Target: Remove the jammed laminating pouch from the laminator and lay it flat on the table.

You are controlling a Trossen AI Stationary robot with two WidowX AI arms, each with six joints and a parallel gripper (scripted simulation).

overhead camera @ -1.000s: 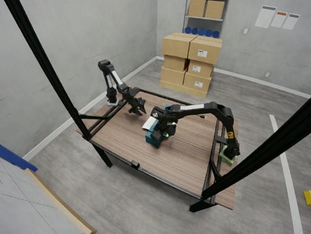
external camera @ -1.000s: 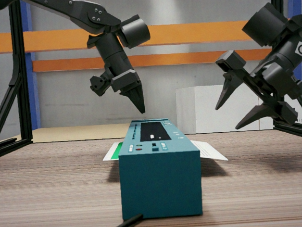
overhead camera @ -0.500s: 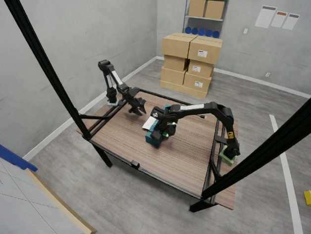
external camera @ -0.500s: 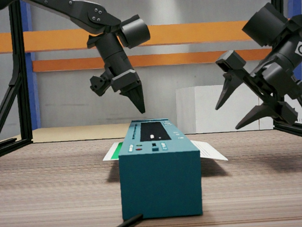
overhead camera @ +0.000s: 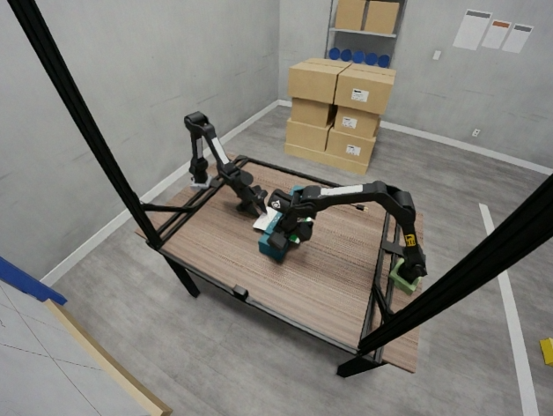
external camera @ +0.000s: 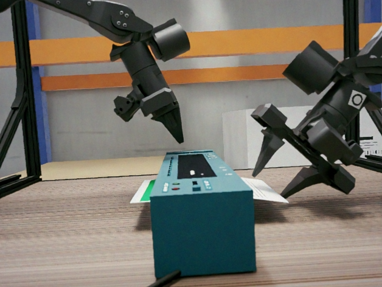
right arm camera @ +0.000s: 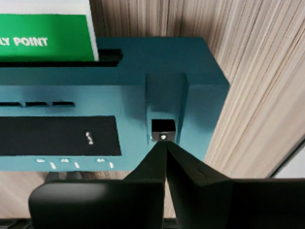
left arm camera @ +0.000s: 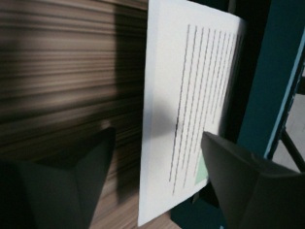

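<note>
My right gripper is now 30 mm to the right of the dark key and 60 mm above it. Also, from my right hand: green-edged end (130 mm ahead, 20 mm to the right, 90 mm below); plug (430 mm ahead, 230 mm to the right, 120 mm below).
</note>
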